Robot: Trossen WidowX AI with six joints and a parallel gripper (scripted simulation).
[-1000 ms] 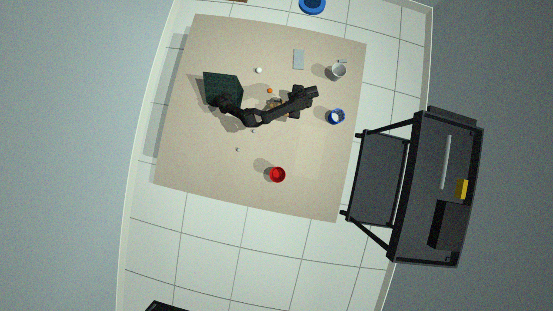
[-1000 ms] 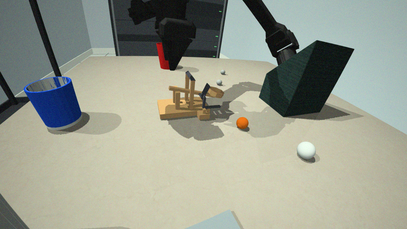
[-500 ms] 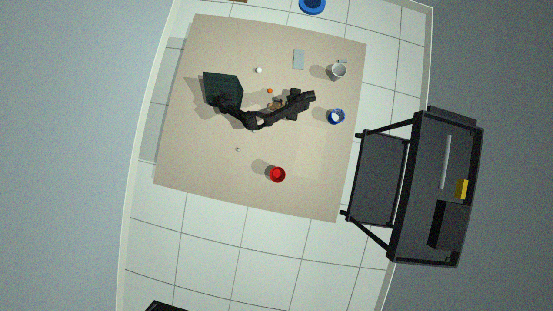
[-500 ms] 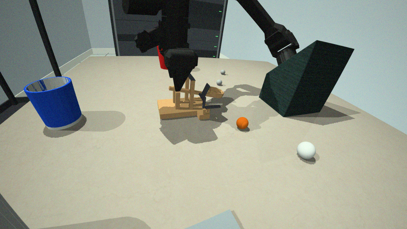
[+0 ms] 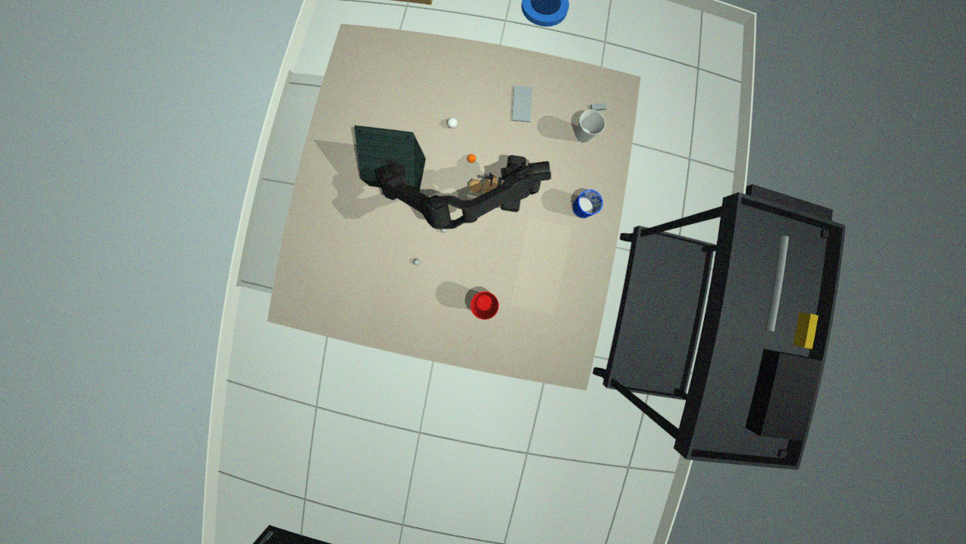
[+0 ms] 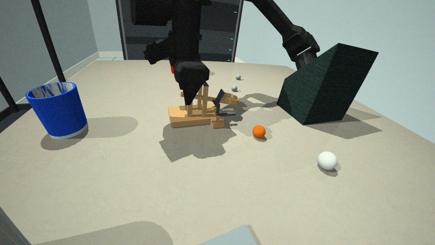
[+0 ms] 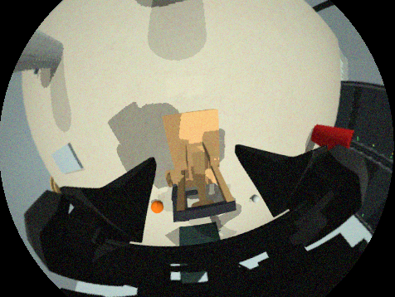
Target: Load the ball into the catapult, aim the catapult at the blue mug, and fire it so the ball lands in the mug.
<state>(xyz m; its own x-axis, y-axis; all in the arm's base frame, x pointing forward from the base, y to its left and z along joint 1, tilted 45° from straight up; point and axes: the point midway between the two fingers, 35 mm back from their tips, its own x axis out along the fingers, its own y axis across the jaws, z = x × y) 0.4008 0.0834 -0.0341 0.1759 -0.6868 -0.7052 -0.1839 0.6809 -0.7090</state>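
Now: gripper tip 18 cm past the orange ball, 8 cm to the right of it and 5 cm above it. Also, from my gripper tip: wooden catapult 7 cm behind, 1 cm below; blue mug 28 cm ahead, 5 cm to the left, 4 cm below; white ball 30 cm behind, 19 cm to the left, 5 cm below.
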